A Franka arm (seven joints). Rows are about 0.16 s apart.
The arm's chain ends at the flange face. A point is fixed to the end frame.
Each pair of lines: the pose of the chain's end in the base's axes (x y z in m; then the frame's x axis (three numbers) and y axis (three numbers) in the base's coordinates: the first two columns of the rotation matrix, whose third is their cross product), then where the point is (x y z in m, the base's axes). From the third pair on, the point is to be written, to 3 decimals.
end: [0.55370, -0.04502, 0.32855, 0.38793, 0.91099, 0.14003, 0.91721, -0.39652, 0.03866]
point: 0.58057 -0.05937 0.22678
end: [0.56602, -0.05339, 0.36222, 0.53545, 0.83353, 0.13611, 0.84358, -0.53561, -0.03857]
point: 0.58338 -0.06787 0.25842
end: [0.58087, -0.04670, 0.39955, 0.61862, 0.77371, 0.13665, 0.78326, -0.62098, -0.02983]
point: 0.597 -0.063 0.296
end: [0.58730, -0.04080, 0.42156, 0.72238, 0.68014, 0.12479, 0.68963, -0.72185, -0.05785]
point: 0.598 -0.058 0.317
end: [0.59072, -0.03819, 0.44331, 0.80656, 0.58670, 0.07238, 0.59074, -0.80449, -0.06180]
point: 0.595 -0.060 0.339
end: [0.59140, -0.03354, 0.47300, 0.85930, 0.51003, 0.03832, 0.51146, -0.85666, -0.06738]
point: 0.590 -0.057 0.369
